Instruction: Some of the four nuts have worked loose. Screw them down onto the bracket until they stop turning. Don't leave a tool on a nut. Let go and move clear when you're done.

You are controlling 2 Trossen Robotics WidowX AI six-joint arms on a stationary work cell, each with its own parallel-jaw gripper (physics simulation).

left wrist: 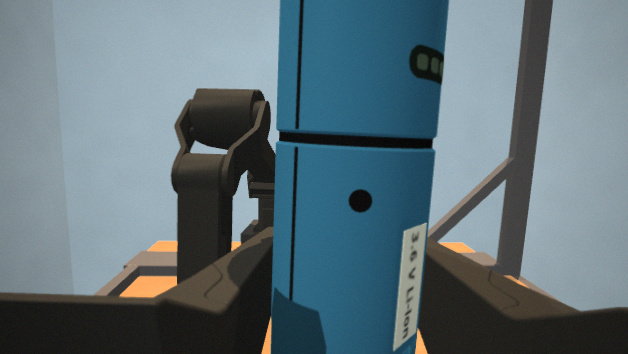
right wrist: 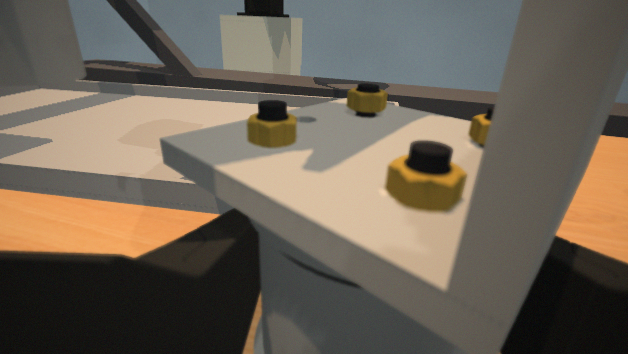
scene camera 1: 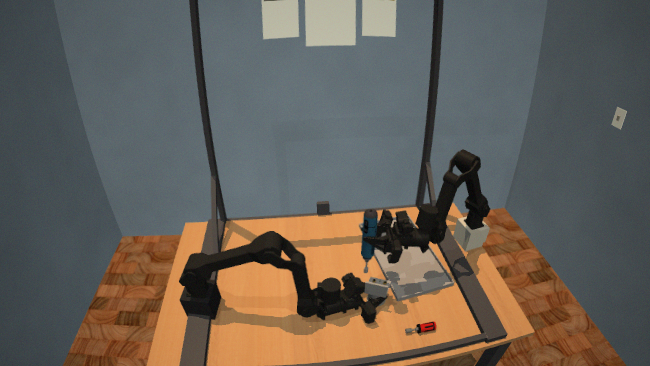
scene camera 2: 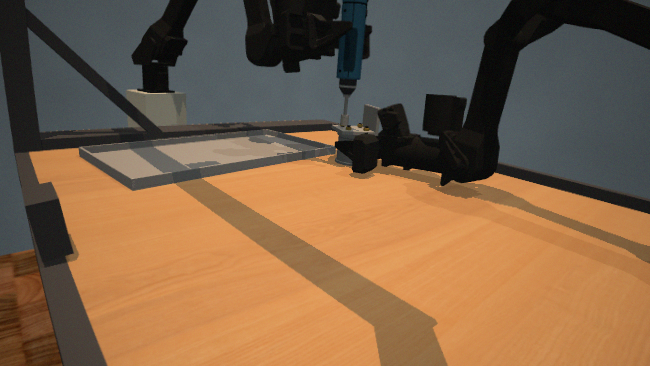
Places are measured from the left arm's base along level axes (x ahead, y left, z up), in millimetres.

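Pixels of known places: left gripper, fingertip midpoint: (left wrist: pixel 339 241) (scene camera 1: pixel 362 233) (scene camera 2: pixel 361 26); right gripper, fingertip midpoint: (scene camera 2: pixel 343 142); left arm's base, origin of the base link: (right wrist: pixel 264 16) (scene camera 1: pixel 473 223) (scene camera 2: pixel 156 91); right arm's base, origin of the base link: (scene camera 1: pixel 197 289).
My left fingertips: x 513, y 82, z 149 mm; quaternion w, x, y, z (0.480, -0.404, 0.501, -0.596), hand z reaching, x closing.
Ahead of a thing's pixels: the offset from my left fingertips to its top centre.
The grey bracket (scene camera 1: pixel 376 289) (scene camera 2: pixel 371 117) (right wrist: pixel 350 212) has four yellow nuts on black studs. In the right wrist view, the far nut {65 mm back, 65 mm left, 167 mm down} (right wrist: pixel 367 100) sits raised, with stud showing beneath it; the left nut {36 mm back, 44 mm left, 168 mm down} (right wrist: pixel 271 131), near nut {16 mm back, 73 mm left, 169 mm down} (right wrist: pixel 427 186) and partly hidden right nut {44 mm back, 93 mm left, 168 mm down} (right wrist: pixel 480 132) look close to the plate. My right gripper (scene camera 1: pixel 377 301) (right wrist: pixel 362 210) is shut on the bracket, fingers on either side. My left gripper (scene camera 1: pixel 372 241) (left wrist: pixel 339 241) is shut on the blue power driver {20 mm back, 6 mm left, 79 mm up} (scene camera 1: pixel 369 251) (scene camera 2: pixel 350 62) (left wrist: pixel 357 170), upright, its socket {20 mm back, 6 mm left, 112 mm down} (scene camera 1: pixel 366 269) (scene camera 2: pixel 345 120) apart from the nuts.
A grey tray {219 mm back, 106 mm right, 224 mm down} (scene camera 1: pixel 425 291) (scene camera 2: pixel 250 165) (right wrist: pixel 90 185) lies beside the bracket. A red hand driver {122 mm back, 240 mm left, 211 mm down} (scene camera 1: pixel 427 327) lies near the front edge in scene camera 1. Dark frame rails (scene camera 1: pixel 470 295) border the table.
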